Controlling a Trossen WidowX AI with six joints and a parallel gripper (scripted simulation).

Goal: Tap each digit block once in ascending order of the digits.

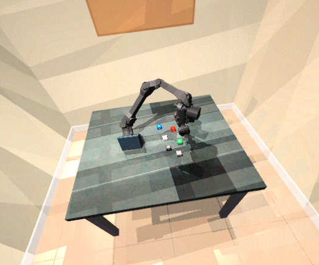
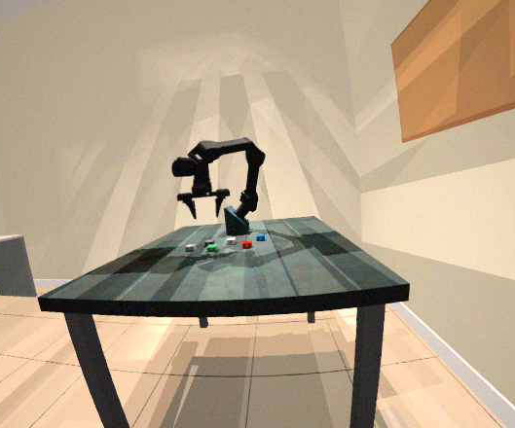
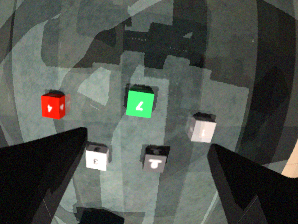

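Now: gripper tip 140 mm past the blue block, 180 mm to the right of it and 120 mm above it. From my gripper tip the other things lie so: light grey block 30 mm behind, 90 mm to the right, 120 mm below; then green block 10 mm to the left, 120 mm below; then dark grey block 90 mm behind, 30 mm to the right, 120 mm below.
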